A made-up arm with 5 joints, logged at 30 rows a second.
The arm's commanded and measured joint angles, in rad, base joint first. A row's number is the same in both.
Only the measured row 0 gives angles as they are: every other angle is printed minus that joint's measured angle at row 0.
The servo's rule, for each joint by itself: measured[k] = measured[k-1] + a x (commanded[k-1-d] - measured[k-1]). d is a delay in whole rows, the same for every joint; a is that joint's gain. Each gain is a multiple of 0.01, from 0.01 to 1. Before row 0 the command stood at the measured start. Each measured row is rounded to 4 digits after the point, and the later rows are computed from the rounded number. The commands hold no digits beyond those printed.
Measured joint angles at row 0:
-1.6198 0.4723 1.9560 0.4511 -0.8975
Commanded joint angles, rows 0 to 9:
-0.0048 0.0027 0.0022 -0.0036 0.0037
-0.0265 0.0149 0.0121 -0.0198 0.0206
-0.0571 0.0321 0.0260 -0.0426 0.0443
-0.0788 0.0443 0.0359 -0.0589 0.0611
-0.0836 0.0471 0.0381 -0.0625 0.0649
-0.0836 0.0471 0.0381 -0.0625 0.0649
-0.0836 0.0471 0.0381 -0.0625 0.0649
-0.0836 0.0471 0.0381 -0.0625 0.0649
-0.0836 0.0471 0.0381 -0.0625 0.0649
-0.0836 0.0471 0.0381 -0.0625 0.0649
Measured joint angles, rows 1 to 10:
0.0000 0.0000 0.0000 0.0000 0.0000
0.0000 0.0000 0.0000 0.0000 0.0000
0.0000 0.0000 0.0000 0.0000 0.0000
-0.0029 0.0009 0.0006 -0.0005 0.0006
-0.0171 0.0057 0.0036 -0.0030 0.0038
-0.0411 0.0147 0.0094 -0.0081 0.0103
-0.0637 0.0248 0.0163 -0.0147 0.0184
-0.0756 0.0324 0.0220 -0.0209 0.0258
-0.0804 0.0374 0.0262 -0.0263 0.0321
-0.0823 0.0407 0.0293 -0.0310 0.0373
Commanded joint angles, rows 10 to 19:
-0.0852 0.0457 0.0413 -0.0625 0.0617
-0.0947 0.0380 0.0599 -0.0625 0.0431
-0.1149 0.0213 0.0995 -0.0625 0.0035
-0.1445 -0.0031 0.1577 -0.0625 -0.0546
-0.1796 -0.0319 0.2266 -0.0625 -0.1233
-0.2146 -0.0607 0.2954 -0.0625 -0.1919
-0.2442 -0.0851 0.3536 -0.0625 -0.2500
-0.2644 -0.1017 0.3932 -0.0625 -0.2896
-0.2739 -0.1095 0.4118 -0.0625 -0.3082
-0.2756 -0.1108 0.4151 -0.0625 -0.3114
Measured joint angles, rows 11 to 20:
-0.0831 0.0429 0.0316 -0.0351 0.0417
-0.0834 0.0443 0.0333 -0.0387 0.0454
-0.0835 0.0453 0.0345 -0.0418 0.0485
-0.0845 0.0454 0.0363 -0.0445 0.0506
-0.0906 0.0429 0.0424 -0.0468 0.0494
-0.1052 0.0356 0.0572 -0.0488 0.0421
-0.1288 0.0224 0.0833 -0.0506 0.0266
-0.1593 0.0039 0.1206 -0.0521 0.0026
-0.1925 -0.0181 0.1660 -0.0535 -0.0285
-0.2235 -0.0409 0.2148 -0.0547 -0.0639

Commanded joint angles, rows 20 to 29:
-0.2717 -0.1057 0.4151 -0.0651 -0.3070
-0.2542 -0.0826 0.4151 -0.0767 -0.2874
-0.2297 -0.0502 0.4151 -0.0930 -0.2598
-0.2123 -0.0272 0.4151 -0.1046 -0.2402
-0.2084 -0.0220 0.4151 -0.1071 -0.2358
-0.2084 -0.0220 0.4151 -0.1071 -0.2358
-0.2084 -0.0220 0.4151 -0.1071 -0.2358
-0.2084 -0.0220 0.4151 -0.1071 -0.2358
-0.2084 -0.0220 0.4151 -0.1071 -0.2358
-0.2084 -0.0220 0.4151 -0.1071 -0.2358
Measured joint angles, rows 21 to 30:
-0.2480 -0.0616 0.2612 -0.0557 -0.1000
-0.2635 -0.0779 0.3004 -0.0566 -0.1333
-0.2708 -0.0891 0.3302 -0.0574 -0.1618
-0.2713 -0.0947 0.3523 -0.0584 -0.1850
-0.2610 -0.0906 0.3686 -0.0608 -0.2014
-0.2422 -0.0769 0.3807 -0.0650 -0.2107
-0.2243 -0.0600 0.3896 -0.0701 -0.2154
-0.2148 -0.0471 0.3962 -0.0749 -0.2187
-0.2110 -0.0386 0.4011 -0.0791 -0.2214
-0.2094 -0.0330 0.4047 -0.0827 -0.2237

